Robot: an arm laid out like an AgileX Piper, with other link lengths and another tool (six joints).
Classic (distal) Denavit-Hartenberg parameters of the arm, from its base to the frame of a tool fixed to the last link. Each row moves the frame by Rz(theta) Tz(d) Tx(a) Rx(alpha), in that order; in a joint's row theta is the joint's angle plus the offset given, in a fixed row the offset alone. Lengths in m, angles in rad.
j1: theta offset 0  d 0.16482  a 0  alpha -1.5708
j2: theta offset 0.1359  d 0  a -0.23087  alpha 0
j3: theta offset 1.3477  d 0  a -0.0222  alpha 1.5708
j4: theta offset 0  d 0.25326  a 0  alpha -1.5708
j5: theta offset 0  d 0  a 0  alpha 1.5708
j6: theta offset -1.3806  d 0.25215  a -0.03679  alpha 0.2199
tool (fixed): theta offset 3.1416  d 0.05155  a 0  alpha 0
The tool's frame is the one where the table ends.
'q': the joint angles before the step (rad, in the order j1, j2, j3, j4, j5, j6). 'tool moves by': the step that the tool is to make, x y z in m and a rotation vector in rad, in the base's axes. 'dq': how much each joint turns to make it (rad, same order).
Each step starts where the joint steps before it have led.
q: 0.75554, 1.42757, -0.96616, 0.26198, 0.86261, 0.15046
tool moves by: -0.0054, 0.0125, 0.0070, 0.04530, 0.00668, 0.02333
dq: 0.00004, -0.00041, -0.00031, 0.06230, -0.01417, -0.05464
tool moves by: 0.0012, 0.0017, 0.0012, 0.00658, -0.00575, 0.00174
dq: -0.00013, -0.00005, 0.00018, 0.00435, -0.00770, -0.00639
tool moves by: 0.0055, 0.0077, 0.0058, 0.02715, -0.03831, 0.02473
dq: 0.00030, -0.00015, -0.00002, 0.01713, -0.03700, -0.04716
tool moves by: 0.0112, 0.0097, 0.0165, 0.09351, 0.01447, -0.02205
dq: -0.06692, -0.00008, 0.00009, 0.14179, -0.01798, -0.11966
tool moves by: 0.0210, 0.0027, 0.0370, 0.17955, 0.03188, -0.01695
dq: -0.17778, 0.00014, 0.00008, 0.29799, 0.06477, -0.29306
